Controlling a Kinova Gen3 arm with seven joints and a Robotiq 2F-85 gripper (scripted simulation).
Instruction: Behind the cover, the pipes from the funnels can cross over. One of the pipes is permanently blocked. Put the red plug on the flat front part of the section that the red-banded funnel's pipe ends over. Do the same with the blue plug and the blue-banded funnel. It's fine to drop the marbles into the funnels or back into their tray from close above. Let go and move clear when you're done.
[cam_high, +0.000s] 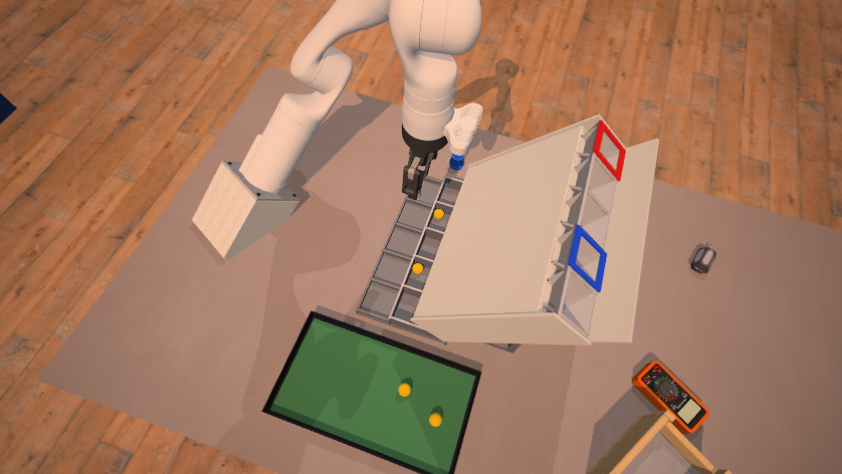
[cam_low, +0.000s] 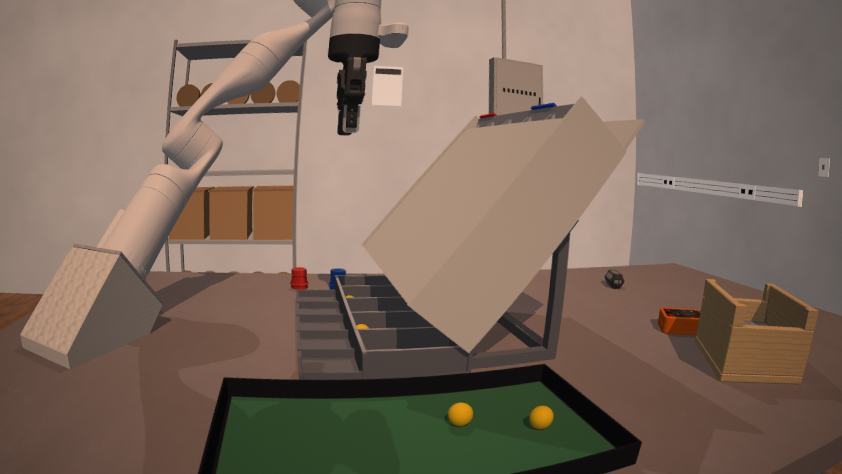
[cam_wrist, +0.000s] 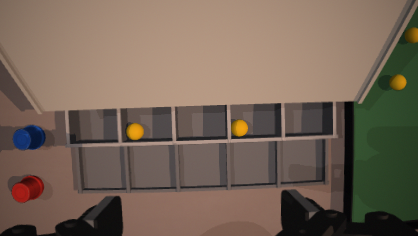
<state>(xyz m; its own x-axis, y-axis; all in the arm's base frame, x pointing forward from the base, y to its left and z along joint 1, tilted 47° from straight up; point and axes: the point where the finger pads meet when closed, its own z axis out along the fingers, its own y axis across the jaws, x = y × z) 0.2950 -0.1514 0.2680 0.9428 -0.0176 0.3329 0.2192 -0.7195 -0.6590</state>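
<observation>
Now: hand 100 mm short of the green marble tray, 310 mm to the left of it and 290 mm above it. Round my hand: wooden box (600 mm ahead, 170 mm to the right, 250 mm below); then beige cover (150 mm ahead, 30 mm to the left, 90 mm below); then orange multimeter (600 mm ahead, 280 mm below).
</observation>
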